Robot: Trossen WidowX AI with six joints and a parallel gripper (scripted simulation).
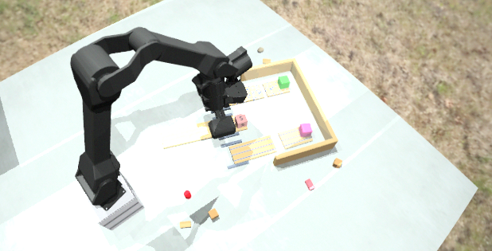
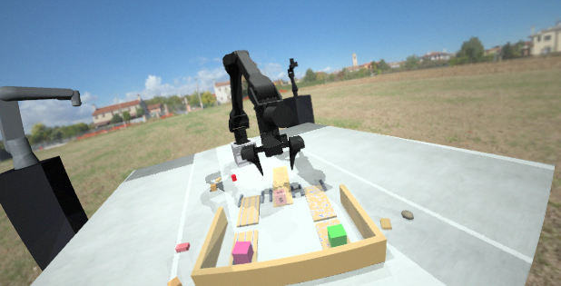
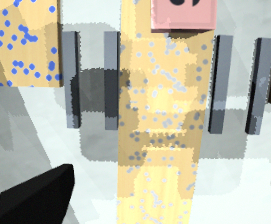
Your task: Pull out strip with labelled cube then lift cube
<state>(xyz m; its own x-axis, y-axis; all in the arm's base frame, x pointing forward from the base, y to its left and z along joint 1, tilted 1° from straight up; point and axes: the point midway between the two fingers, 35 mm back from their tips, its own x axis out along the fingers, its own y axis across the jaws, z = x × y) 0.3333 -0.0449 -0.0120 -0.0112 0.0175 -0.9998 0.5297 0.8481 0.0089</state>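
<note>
My gripper tip is now 60 mm short of the pink labelled cube, 40 mm to the left of it and 40 mm above it. The rest, counted from my gripper tip: red cylinder 200 mm behind, 80 mm to the right, 50 mm below; pink block 40 mm ahead, 320 mm to the right, 50 mm below; pebble 350 mm ahead, 90 mm to the left, 50 mm below.
</note>
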